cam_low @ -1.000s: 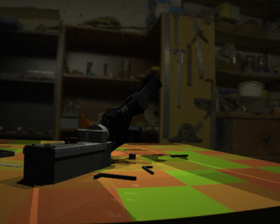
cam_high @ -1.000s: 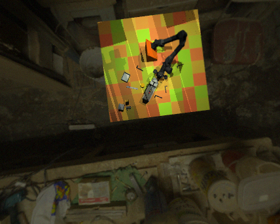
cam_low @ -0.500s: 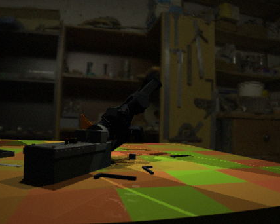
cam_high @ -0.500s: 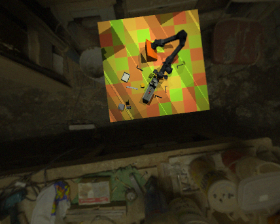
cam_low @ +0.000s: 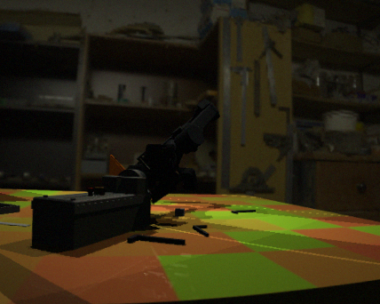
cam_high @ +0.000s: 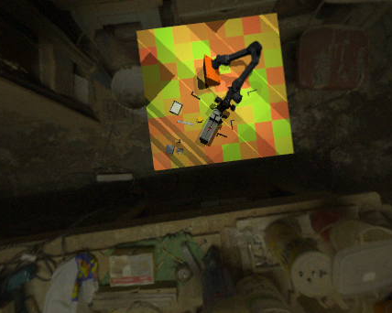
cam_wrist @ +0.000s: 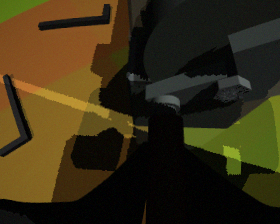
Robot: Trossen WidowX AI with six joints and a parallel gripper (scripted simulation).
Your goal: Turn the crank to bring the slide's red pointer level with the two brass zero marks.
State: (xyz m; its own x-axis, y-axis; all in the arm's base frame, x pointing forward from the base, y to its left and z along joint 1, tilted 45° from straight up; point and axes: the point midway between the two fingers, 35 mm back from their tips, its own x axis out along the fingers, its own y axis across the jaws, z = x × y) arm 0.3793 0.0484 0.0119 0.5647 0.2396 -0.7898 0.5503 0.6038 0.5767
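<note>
Now: gripper tip 100 mm past the small cube, 100 mm to the right of it and 40 mm above it. Round my gripper tip: yellow disc: 40 mm ahead, 190 mm to the right, 40 mm below; brown crank handle: 10 mm behind, 10 mm to the left, 30 mm above; red pointer: 150 mm ahead, 130 mm to the right, 30 mm above.
</note>
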